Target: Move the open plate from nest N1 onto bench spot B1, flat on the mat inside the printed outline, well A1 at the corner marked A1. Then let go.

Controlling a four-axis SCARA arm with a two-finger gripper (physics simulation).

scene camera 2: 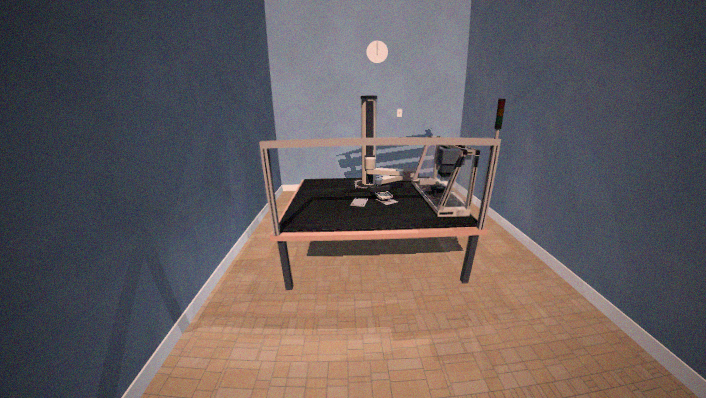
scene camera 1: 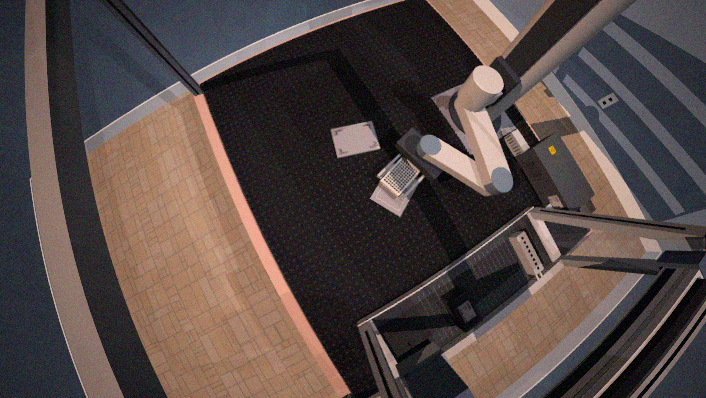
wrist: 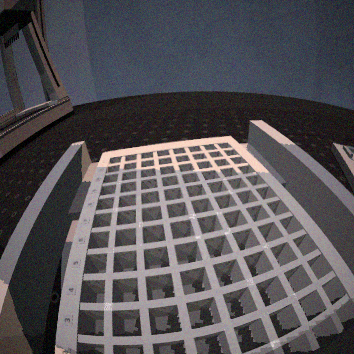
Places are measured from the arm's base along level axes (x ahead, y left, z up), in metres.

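Pixels of known places: gripper, fingertip midpoint: [scene camera 2: 386,197] [scene camera 1: 389,187] [wrist: 169,142]; arm's base, origin of the base link: [scene camera 2: 368,184].
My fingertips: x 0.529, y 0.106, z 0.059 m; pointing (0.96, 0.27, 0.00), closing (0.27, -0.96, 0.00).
Observation:
For each thing: its top centre in the pictures, then the offset to it from my fingertips. "*": a spot on its surface instead.
- open plate, middle of its top: [wrist: 191,210] [scene camera 1: 401,175] [scene camera 2: 383,194] 0.058 m back, 0.018 m right, 0.003 m up
- bench spot B1, surface spot: [scene camera 1: 397,206] * 0.003 m back, 0.068 m left, 0.044 m down
- Nest N1, middle of its top: [scene camera 1: 355,137] [scene camera 2: 359,200] 0.004 m ahead, 0.229 m right, 0.028 m down
- white strip with holes, surface spot: [scene camera 1: 526,254] * 0.306 m back, 0.452 m left, 0.048 m up
- dark box with a yellow label, surface spot: [scene camera 1: 560,167] * 0.637 m back, 0.268 m left, 0.069 m up
The open plate [scene camera 1: 400,176] [scene camera 2: 384,195] [wrist: 167,145], a pale grid of square wells, is level between the two flat fingers of my gripper [scene camera 1: 392,184] [wrist: 169,142]. My gripper is shut on it along its long sides. The plate is over bench spot B1 [scene camera 1: 397,206] [scene camera 2: 390,202], a pale mat with a printed outline, and covers its rear part in scene camera 1. It looks a little above the mat; the gap is hard to judge. Numbers run up the plate's left edge in the wrist view; well A1 and the mat's A1 mark cannot be made out. Nest N1 [scene camera 1: 356,139] [scene camera 2: 359,202], with dark corner brackets, holds no plate.
A clear-walled framed enclosure [wrist: 64,103] stands on the right side of the table, with a white strip with holes [scene camera 1: 526,254] inside. A dark box with a yellow label [scene camera 1: 560,167] stands near the arm's base. A tall frame [scene camera 2: 380,142] spans the table's front.

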